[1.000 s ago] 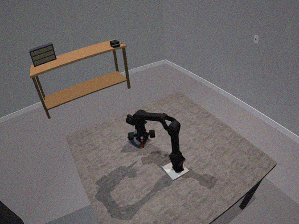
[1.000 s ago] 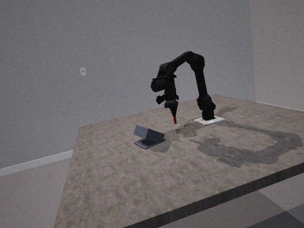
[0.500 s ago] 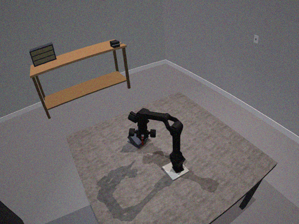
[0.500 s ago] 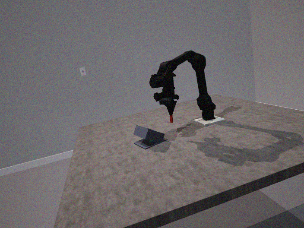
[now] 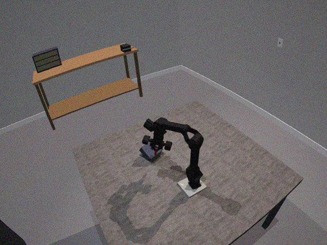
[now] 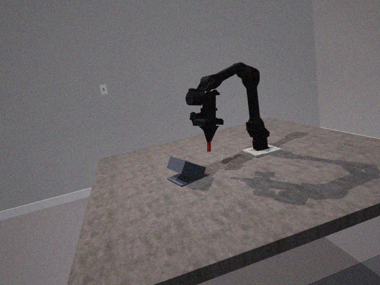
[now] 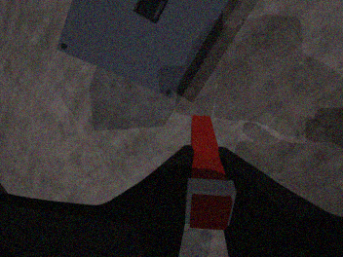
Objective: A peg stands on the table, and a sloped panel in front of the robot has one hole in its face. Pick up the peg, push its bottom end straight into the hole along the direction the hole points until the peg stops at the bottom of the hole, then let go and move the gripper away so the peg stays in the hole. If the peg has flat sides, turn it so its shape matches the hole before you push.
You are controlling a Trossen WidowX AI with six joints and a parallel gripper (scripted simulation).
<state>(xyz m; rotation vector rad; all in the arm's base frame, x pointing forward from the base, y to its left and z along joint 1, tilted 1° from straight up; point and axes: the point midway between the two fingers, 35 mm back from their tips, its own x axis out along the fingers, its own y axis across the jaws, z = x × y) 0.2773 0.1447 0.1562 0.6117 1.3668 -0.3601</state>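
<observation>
The grey sloped panel is 120 mm ahead of my gripper tip and 90 mm below it. From my gripper tip the other things lie so: red peg 20 mm above.
</observation>
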